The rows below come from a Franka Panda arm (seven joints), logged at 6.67 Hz.
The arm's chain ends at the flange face. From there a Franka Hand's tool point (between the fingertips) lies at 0.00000 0.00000 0.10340 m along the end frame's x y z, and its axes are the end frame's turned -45 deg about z.
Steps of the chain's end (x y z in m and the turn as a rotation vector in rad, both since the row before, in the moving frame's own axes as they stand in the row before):
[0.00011 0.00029 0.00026 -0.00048 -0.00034 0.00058]
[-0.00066 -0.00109 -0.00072 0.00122 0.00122 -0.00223]
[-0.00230 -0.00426 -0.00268 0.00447 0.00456 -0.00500]
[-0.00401 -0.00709 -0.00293 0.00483 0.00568 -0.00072]
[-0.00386 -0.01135 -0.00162 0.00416 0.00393 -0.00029]
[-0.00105 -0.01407 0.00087 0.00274 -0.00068 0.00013]
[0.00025 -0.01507 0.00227 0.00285 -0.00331 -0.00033]
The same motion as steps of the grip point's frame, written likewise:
[-0.00019 0.00029 0.00026 -0.00010 -0.00058 0.00058]
[0.00048 -0.00124 -0.00072 0.00000 0.00173 -0.00223]
[0.00205 -0.00463 -0.00268 -0.00006 0.00639 -0.00500]
[0.00295 -0.00779 -0.00293 -0.00060 0.00743 -0.00072]
[0.00589 -0.01077 -0.00162 0.00016 0.00572 -0.00029]
[0.00936 -0.01094 0.00087 0.00242 0.00146 0.00013]
[0.01080 -0.01093 0.00227 0.00436 -0.00033 -0.00033]

